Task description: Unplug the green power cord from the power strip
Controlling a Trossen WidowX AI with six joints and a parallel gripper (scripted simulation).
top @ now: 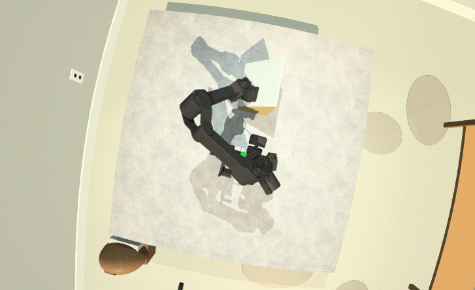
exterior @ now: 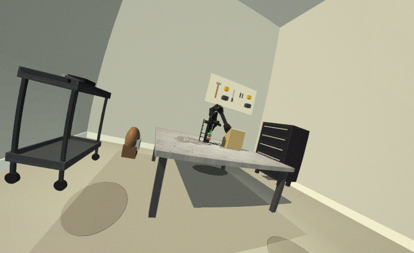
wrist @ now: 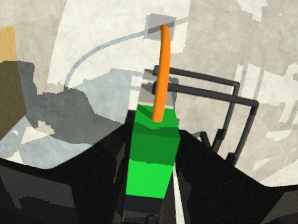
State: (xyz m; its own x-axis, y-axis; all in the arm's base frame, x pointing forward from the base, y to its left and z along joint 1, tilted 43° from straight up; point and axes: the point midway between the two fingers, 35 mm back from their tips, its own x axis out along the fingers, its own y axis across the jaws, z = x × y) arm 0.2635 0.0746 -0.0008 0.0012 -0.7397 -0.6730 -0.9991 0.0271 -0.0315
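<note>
Right now the green plug is 4 cm to the right of my gripper tip.
</note>
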